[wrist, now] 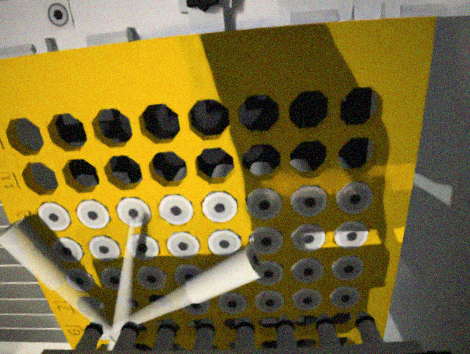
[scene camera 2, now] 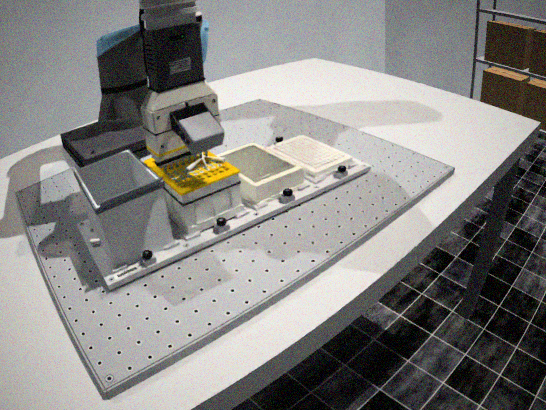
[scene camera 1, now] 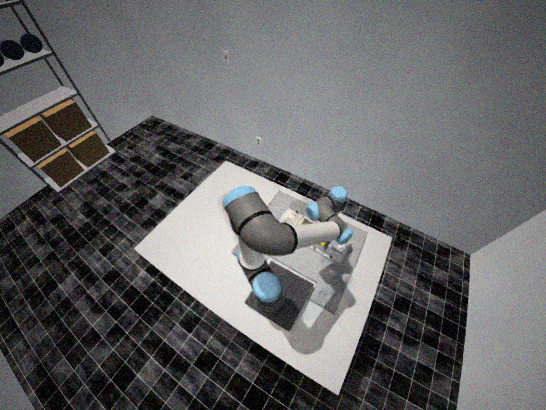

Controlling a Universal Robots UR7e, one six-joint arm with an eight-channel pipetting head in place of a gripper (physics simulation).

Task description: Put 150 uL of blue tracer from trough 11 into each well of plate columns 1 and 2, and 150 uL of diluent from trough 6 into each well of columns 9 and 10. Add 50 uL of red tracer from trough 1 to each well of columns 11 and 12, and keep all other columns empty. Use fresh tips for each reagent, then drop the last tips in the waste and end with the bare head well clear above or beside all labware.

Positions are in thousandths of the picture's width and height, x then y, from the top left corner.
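What I see here is a pipette tip (wrist: 263, 877), and it sits 0.08 m from the lens.
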